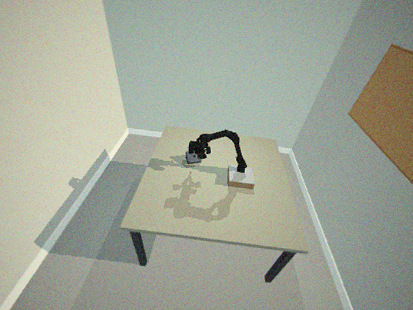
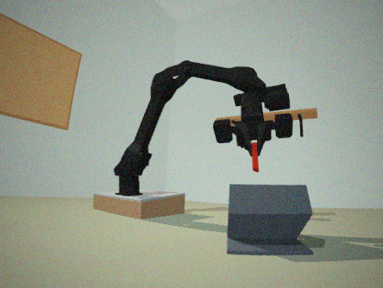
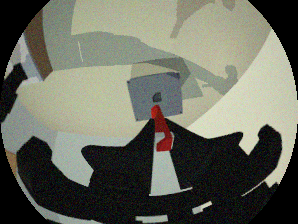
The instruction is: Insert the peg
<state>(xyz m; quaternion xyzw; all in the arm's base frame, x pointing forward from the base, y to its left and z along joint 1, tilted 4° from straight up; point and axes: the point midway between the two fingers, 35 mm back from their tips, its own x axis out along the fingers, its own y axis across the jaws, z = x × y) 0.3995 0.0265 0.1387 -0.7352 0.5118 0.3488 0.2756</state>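
The grey sloped panel lies 12 cm below my gripper tip, 7 cm to the right of it and 5 cm ahead of it. Round my gripper tip: red peg: 1 cm to the left, 1 cm above.
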